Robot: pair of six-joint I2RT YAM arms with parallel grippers.
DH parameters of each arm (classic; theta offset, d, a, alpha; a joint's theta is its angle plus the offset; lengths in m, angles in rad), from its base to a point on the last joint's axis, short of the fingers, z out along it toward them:
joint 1: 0 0.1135 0.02 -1.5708
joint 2: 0 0 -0.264 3.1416
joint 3: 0.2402 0 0.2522 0
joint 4: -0.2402 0 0.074 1.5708
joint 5: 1.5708 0 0 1.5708
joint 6: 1.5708 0.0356 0 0
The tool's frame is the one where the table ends.
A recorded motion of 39 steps. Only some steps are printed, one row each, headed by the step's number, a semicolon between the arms.
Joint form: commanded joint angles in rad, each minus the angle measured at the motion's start. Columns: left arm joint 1, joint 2, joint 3, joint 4, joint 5, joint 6; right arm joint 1, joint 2, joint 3, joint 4, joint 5, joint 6.
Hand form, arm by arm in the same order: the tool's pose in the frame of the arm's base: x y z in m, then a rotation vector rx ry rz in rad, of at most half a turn. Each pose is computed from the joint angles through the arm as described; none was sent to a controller.
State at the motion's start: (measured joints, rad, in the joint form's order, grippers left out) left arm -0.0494 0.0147 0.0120 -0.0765 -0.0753 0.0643; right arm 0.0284 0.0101 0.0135 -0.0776 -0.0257 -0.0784
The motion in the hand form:
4: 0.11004 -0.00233 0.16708 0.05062 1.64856 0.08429; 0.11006 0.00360 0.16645 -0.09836 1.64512 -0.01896
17: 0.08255 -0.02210 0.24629 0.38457 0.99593 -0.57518; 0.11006 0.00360 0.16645 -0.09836 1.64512 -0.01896
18: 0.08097 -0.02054 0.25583 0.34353 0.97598 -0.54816; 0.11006 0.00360 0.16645 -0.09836 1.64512 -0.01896
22: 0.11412 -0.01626 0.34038 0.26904 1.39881 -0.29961; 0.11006 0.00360 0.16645 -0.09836 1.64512 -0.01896
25: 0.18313 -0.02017 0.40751 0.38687 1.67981 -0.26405; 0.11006 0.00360 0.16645 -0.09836 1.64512 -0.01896
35: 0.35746 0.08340 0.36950 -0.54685 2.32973 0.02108; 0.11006 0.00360 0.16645 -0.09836 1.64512 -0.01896
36: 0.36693 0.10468 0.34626 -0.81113 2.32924 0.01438; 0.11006 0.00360 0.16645 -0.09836 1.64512 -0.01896
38: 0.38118 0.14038 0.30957 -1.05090 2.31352 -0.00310; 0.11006 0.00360 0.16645 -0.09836 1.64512 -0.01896
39: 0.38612 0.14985 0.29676 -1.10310 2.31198 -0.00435; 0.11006 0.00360 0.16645 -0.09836 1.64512 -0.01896
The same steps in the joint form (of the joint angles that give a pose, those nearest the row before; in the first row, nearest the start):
4: 0.0065 -0.0084 -0.0038 -0.0034 0.0080 0.0164; -0.0026 -0.0065 -0.0080 -0.0015 0.0042 0.0046
17: 0.0065 -0.0042 0.0366 0.6591 0.6229 -0.3700; -0.0026 -0.0065 -0.0080 -0.0015 0.0042 0.0046
18: 0.0064 0.0076 0.0668 0.6583 0.5744 -0.3681; -0.0026 -0.0065 -0.0080 -0.0015 0.0042 0.0046
22: 0.0065 0.3994 0.5840 0.0561 0.3998 -0.1076; -0.0026 -0.0065 -0.0080 -0.0015 0.0042 0.0046
25: 0.0076 0.8572 1.0647 -0.2842 0.4341 0.0389; -0.0026 -0.0065 -0.0080 -0.0015 0.0042 0.0046
35: 0.2769 1.6754 1.7365 -0.8042 0.0580 -0.2911; -0.0026 -0.0065 -0.0080 -0.0015 0.0042 0.0046
36: 0.3227 1.7388 1.7365 -0.8156 0.0263 -0.4440; -0.0026 -0.0065 -0.0080 -0.0015 0.0042 0.0046
38: 0.3986 1.8418 1.7365 -0.7870 0.0340 -0.5550; -0.0026 -0.0065 -0.0080 -0.0015 0.0042 0.0046
39: 0.4162 1.8768 1.7365 -0.7725 0.0355 -0.5760; -0.0026 -0.0065 -0.0080 -0.0015 0.0042 0.0046

